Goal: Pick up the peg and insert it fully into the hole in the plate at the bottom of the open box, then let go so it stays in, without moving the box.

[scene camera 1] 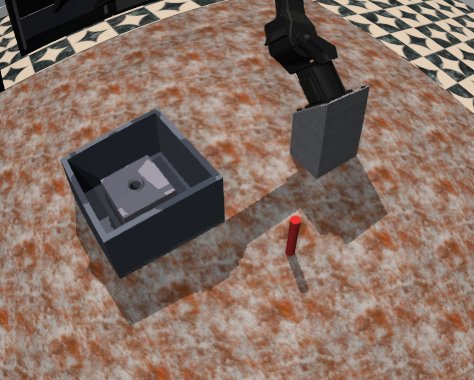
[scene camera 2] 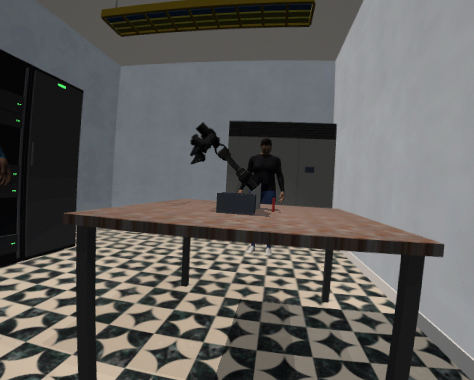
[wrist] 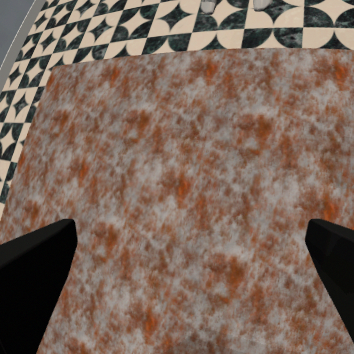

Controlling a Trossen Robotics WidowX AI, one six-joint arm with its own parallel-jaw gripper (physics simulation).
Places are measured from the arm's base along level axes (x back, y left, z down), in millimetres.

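Pixels of known places: gripper, fingertip midpoint: (scene camera 1: 74, 9) (scene camera 2: 191, 159) (wrist: 194, 231); arm's base, link origin: (scene camera 1: 329, 99) (scene camera 2: 255, 188).
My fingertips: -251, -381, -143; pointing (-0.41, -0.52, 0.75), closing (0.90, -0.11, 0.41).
Ahead of a thing's pixels: the offset from my fingertips to its top centre, as dx, dy, dz. "spot": to the spot under its first point. Level surfaces: height alone.
A red peg {+68, +483, +190} (scene camera 1: 293, 236) (scene camera 2: 273, 205) stands upright on the table, apart from the box. The dark open box {-51, +273, +172} (scene camera 1: 170, 230) (scene camera 2: 236, 203) stands left of it in both scene views. A light plate {-51, +273, +209} (scene camera 1: 119, 199) with a round hole {spot: -46, +266, +220} (scene camera 1: 136, 184) at its middle lies on the box bottom. My gripper (scene camera 2: 196, 160) (wrist: 194, 231) is open with bare table seen between its fingers. It hangs high above the table, up and left of the box in scene camera 2. It does not show in scene camera 1. Peg and box do not show in the wrist view.
A tall grey block (scene camera 1: 341, 132) stands behind the peg in scene camera 1, in front of the arm's lower part (scene camera 1: 320, 82). The table {dz +270} (scene camera 1: 240, 340) (scene camera 2: 325, 222) (wrist: 190, 150) has its edge near the top of the wrist view. A person (scene camera 2: 265, 172) stands behind the table.
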